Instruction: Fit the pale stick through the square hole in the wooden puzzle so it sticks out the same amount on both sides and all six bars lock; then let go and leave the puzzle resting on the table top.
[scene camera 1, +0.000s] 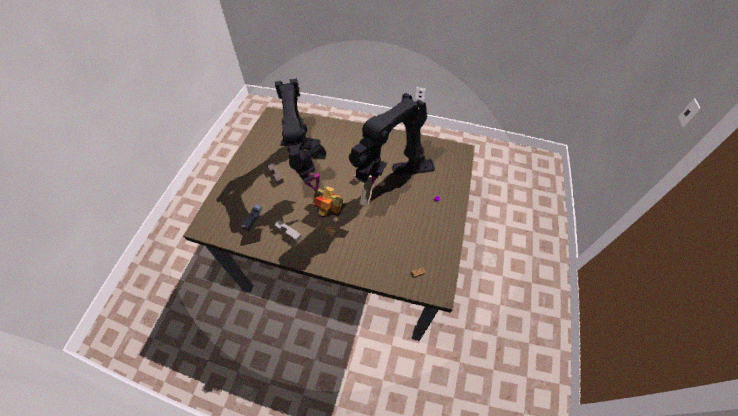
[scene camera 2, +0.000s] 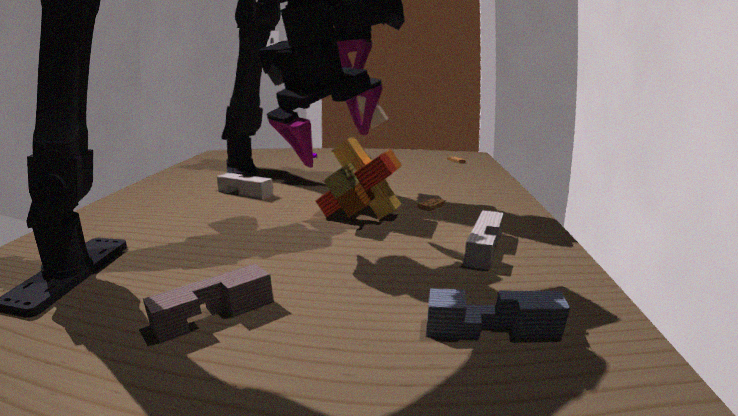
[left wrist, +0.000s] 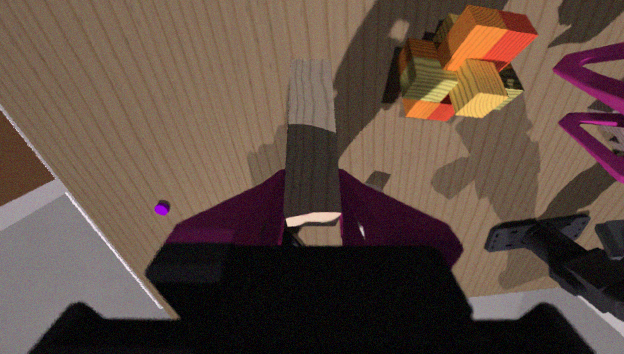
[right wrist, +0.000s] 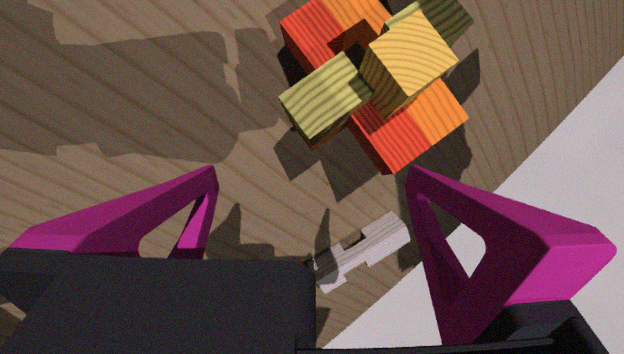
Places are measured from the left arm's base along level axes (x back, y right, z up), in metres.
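Where they show: left gripper, fingertip midpoint: (scene camera 1: 369, 182) (left wrist: 312, 178); right gripper, fingertip midpoint: (scene camera 1: 312, 185) (scene camera 2: 337, 149) (left wrist: 561, 94) (right wrist: 311, 175); left arm's base, link origin: (scene camera 1: 413, 167) (scene camera 2: 240, 168); right arm's base, link origin: (scene camera 2: 69, 274) (left wrist: 533, 232).
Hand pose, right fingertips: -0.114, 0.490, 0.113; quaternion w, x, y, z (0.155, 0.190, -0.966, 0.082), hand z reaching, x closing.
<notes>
Each offset is from my right fingertips to the centre of the thing, as dx, dy, dz.
The wooden puzzle @[-0.058, -0.047, -0.054] (scene camera 1: 328, 200) of red, orange, yellow and olive bars rests tilted on the table near its middle. It also shows in scene camera 2 (scene camera 2: 359, 186) and in the right wrist view (right wrist: 374, 84). My left gripper (scene camera 1: 369, 177) is shut on the pale stick @[-0.114, -0.221, +0.061] (left wrist: 312, 140), which hangs end-down above the table, right of the puzzle and apart from it. My right gripper (right wrist: 311, 175) (scene camera 1: 312, 179) is open and empty. It hovers just left of and above the puzzle, touching nothing.
Loose notched bars lie left of the puzzle: a pinkish one @[+0.182, +0.183, -0.097] (scene camera 1: 275, 173), a blue-grey one @[-0.056, +0.290, -0.097] (scene camera 1: 252, 216) and a white one @[-0.154, +0.132, -0.097] (scene camera 1: 288, 230). A purple ball @[-0.089, -0.550, -0.109] (scene camera 1: 437, 198) and a small brown block @[-0.427, -0.375, -0.109] (scene camera 1: 418, 271) lie to the right.
</notes>
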